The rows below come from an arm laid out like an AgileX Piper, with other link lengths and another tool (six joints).
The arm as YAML. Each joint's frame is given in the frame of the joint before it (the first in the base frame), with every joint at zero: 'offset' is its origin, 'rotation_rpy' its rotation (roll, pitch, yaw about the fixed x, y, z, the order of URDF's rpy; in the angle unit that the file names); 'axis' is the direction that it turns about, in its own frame. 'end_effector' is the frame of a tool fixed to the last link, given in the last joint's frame.
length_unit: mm
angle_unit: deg
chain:
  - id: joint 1
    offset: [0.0, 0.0, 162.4]
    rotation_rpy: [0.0, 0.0, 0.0]
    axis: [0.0, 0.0, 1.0]
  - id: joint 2
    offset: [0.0, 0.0, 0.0]
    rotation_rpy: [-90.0, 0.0, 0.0]
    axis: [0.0, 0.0, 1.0]
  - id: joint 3
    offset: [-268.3, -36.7, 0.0]
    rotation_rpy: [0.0, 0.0, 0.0]
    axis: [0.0, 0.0, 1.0]
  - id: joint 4
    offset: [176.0, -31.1, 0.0]
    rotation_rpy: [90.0, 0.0, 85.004]
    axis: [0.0, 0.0, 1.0]
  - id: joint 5
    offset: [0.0, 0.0, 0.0]
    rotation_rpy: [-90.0, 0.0, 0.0]
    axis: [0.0, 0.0, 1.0]
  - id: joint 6
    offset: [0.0, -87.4, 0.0]
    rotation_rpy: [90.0, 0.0, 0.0]
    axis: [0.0, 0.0, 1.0]
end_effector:
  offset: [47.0, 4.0, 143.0]
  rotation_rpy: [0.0, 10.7, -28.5]
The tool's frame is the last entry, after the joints.
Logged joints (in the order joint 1, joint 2, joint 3, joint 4, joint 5, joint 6), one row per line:
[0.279, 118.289, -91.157, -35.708, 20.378, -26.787]
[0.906, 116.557, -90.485, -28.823, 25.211, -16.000]
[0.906, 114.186, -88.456, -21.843, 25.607, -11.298]
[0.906, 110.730, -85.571, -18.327, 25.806, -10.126]
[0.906, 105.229, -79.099, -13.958, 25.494, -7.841]
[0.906, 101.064, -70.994, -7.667, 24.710, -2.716]
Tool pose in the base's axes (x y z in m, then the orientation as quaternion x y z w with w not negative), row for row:
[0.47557, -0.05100, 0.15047, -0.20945, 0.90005, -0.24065, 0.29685]
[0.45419, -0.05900, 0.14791, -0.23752, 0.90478, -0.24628, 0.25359]
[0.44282, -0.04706, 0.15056, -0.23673, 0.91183, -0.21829, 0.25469]
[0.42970, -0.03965, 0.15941, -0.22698, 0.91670, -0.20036, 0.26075]
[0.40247, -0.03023, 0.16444, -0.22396, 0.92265, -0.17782, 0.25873]
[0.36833, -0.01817, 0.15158, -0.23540, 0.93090, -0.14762, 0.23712]
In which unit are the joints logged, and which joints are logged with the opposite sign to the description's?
The joints are logged in degrees. Opposite sign: joint 1, joint 6.
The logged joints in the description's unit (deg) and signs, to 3 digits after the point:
[-0.279, 118.289, -91.157, -35.708, 20.378, 26.787]
[-0.906, 116.557, -90.485, -28.823, 25.211, 16.000]
[-0.906, 114.186, -88.456, -21.843, 25.607, 11.298]
[-0.906, 110.730, -85.571, -18.327, 25.806, 10.126]
[-0.906, 105.229, -79.099, -13.958, 25.494, 7.841]
[-0.906, 101.064, -70.994, -7.667, 24.710, 2.716]

